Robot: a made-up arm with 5 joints.
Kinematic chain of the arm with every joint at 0, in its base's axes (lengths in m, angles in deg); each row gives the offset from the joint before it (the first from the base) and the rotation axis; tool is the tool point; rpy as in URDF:
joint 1: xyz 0 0 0.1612 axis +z
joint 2: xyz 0 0 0 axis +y
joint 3: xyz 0.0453 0 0.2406 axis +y
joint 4: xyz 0.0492 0 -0.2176 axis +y
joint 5: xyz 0.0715 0 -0.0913 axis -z
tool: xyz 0 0 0 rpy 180 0 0
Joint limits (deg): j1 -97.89..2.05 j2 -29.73..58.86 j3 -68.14..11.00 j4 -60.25..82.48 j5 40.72..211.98
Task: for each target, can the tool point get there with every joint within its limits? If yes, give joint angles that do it. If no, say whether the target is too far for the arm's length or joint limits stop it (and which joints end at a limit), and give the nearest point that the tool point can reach.
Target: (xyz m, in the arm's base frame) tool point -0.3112 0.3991 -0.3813
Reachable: no: too far | nearest point -0.0175 0.0224 0.0266 | short by 0.628 m
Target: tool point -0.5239 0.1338 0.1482
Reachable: no: joint limits stop it (at a limit: joint 2, joint 3) | nearest point -0.0716 0.0183 0.1302 | short by 0.467 m
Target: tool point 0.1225 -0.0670 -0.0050
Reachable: yes | joints -28.69 36.47 -23.19 43.75 183.50
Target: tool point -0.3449 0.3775 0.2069
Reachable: no: joint limits stop it (at a limit: joint 2, joint 3) | nearest point -0.0491 0.0537 0.1426 | short by 0.443 m
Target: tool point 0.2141 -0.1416 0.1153
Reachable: yes | joints -33.49 9.11 -39.75 58.45 70.51
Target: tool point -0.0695 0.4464 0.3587
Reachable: no: joint limits stop it (at a limit: joint 2, joint 3, joint 4) | nearest point -0.0098 0.0630 0.1734 | short by 0.430 m
